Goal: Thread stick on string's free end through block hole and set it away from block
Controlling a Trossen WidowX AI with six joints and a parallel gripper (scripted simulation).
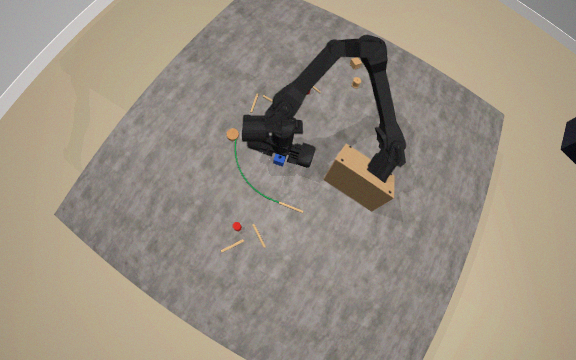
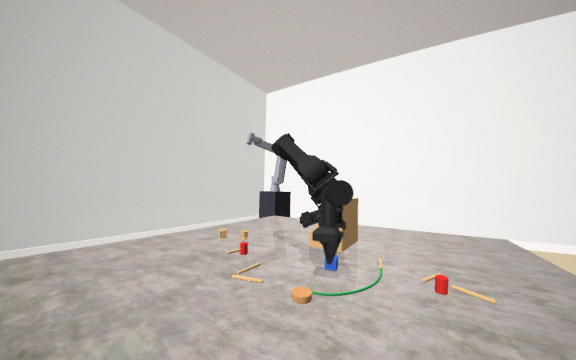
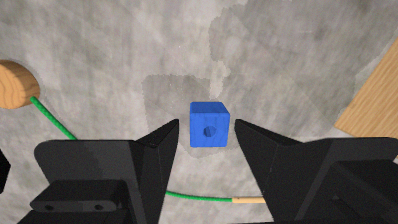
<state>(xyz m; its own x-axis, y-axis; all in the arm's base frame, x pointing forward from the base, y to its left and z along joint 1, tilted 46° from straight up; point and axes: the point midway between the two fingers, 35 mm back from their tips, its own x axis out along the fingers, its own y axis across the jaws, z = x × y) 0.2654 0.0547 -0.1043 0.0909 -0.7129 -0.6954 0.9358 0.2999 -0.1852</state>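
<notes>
My gripper tip is now right at the blue block. From my gripper tip the other things lie so: wooden cylinder (20 mm behind, 410 mm to the right); then small wooden cube (30 mm ahead, 490 mm to the right); then round wooden button (170 mm ahead, 30 mm to the left, 10 mm below).
</notes>
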